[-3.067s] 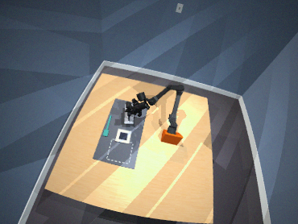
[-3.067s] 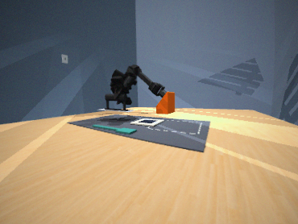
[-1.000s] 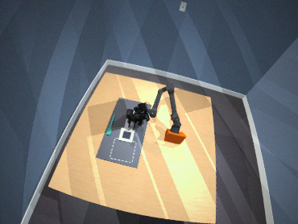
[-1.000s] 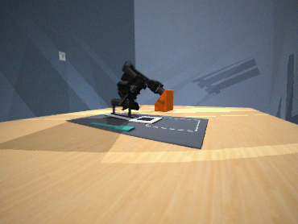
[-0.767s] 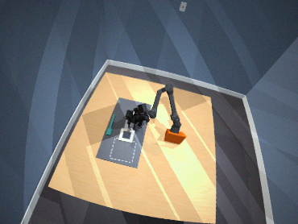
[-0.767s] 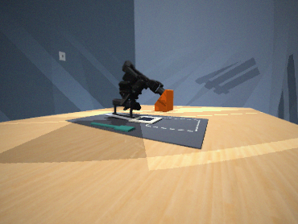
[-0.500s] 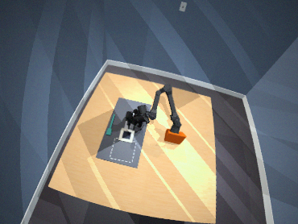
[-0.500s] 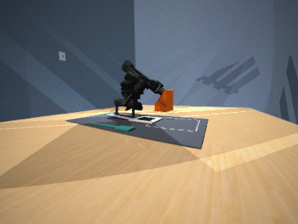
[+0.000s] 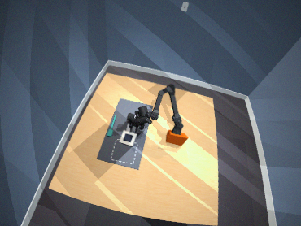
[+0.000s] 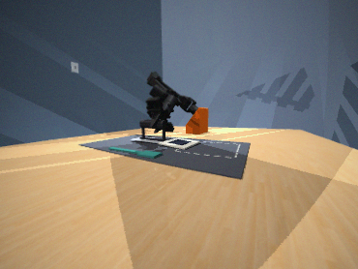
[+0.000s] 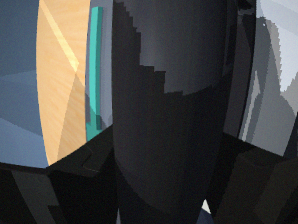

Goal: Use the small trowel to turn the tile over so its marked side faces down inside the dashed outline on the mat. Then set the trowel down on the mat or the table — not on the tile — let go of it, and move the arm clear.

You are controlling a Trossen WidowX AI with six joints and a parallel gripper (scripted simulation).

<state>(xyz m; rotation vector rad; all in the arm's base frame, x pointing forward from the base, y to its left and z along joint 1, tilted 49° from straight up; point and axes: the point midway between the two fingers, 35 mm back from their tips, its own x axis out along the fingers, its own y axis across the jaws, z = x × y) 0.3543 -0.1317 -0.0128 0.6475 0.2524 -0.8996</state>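
Now: gripper tip 1 cm past the tile, 11 cm to the right of it and 5 cm above it. Round my gripper tip: teal trowel: 14 cm ahead, 4 cm to the left, 5 cm below.
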